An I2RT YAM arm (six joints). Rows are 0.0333 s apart.
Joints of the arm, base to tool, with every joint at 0 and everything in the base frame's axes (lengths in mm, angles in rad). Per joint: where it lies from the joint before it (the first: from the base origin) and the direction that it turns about. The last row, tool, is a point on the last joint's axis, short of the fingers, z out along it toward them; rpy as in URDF.
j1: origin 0 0 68 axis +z
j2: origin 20 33.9 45.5 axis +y
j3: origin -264 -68.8 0 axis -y
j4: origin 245 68.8 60 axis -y
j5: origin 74 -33.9 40.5 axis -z
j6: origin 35.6 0 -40.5 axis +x
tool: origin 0 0 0 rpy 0 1.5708 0
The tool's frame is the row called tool.
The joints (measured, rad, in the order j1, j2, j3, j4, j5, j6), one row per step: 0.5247, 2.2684, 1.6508, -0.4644, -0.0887, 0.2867; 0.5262, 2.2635, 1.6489, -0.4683, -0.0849, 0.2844; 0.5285, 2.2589, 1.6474, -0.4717, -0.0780, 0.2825; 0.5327, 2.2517, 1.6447, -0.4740, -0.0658, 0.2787; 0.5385, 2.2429, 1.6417, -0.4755, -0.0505, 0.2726; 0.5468, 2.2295, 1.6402, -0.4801, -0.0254, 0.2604
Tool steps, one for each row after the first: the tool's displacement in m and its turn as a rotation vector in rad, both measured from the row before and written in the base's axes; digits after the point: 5 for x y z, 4 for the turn. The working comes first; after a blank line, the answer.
Tool pose at each row, in the base's axes (x y z in m, rotation vector in rad; the steps are taken from these numbers as rounded here): 0.40993, 0.24092, 0.12622, -0.3505, 2.6795, 0.3761; 0.40895, 0.24102, 0.12770, -0.3543, 2.6790, 0.3707; 0.40794, 0.24141, 0.12917, -0.3574, 2.6773, 0.3619; 0.40642, 0.24232, 0.13152, -0.3635, 2.6714, 0.3474; 0.40455, 0.24377, 0.13453, -0.3733, 2.6621, 0.3298; 0.40210, 0.24582, 0.13988, -0.3903, 2.6458, 0.3002

-0.00098, 0.00010, 0.00148, -0.0042, -0.0015, 0.0018; -0.00101, 0.00039, 0.00147, -0.0061, -0.0034, 0.0007; -0.00152, 0.00091, 0.00235, -0.0096, -0.0085, 0.0018; -0.00187, 0.00145, 0.00301, -0.0117, -0.0123, 0.0039; -0.00245, 0.00205, 0.00535, -0.0198, -0.0211, 0.0070
